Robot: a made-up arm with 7 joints.
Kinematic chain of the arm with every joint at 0, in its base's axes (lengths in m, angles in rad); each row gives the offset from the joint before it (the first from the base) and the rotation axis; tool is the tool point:
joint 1: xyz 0 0.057 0 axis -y
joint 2: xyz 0 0.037 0 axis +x
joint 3: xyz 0 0 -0.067 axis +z
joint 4: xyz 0 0 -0.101 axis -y
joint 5: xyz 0 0 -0.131 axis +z
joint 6: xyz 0 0 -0.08 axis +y
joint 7: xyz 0 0 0 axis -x
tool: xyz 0 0 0
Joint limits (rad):
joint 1: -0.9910..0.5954
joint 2: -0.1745..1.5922
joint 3: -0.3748..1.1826
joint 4: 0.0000..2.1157
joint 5: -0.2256..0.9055
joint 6: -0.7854..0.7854
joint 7: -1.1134..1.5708
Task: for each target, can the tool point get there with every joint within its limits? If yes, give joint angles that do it. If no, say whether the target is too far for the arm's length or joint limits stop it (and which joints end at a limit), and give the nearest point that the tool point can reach.
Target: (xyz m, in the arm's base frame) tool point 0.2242 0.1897 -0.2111
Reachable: yes | joints 0.1741 0.5353 -0.2321 1.1140 0.7909 -0.4831 -0.6038
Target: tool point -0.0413 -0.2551 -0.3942
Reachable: no: too far | nearest point -0.0343 -0.0160 -0.3277 | short by 0.248 m
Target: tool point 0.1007 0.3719 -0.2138
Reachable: yes | joints 0.0453 0.7250 0.6086 0.5527 0.7238 -0.6600 0.6265
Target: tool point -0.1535 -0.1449 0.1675
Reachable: no: joint limits stop it (at a limit: joint 1, joint 2, joint 3, joint 4) | nearest point -0.0378 0.1490 0.1776 | short by 0.316 m
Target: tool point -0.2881 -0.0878 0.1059
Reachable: no: joint limits stop it (at a limit: joint 1, joint 2, joint 4) | nearest point -0.3122 0.0282 -0.2045 | short by 0.332 m
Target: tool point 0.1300 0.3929 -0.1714
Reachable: yes | joints 0.2387 0.8581 0.4941 0.4799 0.5785 0.3600 0.0068
